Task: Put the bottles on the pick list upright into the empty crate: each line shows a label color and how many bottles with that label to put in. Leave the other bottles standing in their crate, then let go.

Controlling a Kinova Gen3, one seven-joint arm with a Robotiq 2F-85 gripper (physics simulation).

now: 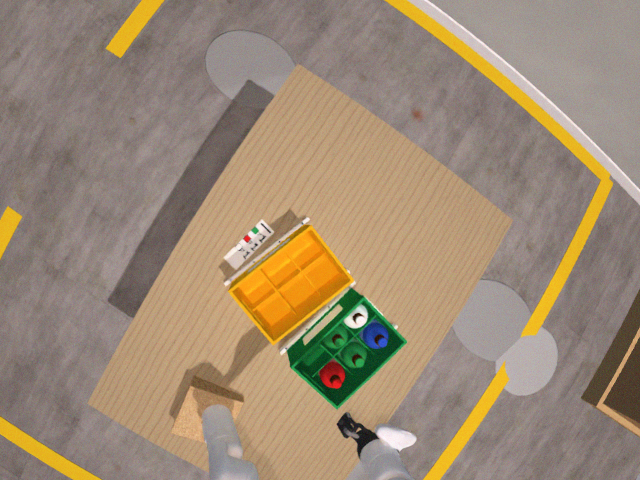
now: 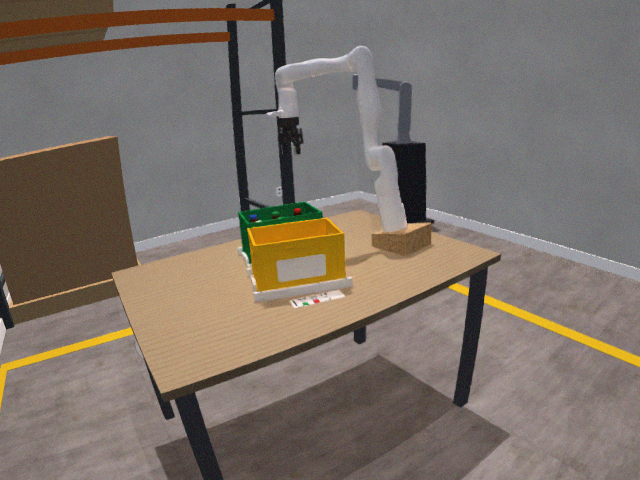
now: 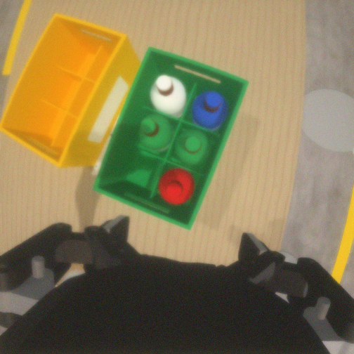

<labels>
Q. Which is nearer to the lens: the white bottle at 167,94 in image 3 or the green bottle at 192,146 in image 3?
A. The green bottle.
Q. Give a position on a pick list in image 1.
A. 261,232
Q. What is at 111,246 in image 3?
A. The gripper.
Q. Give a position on a red bottle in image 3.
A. At 176,185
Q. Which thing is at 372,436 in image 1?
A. The gripper.
</labels>
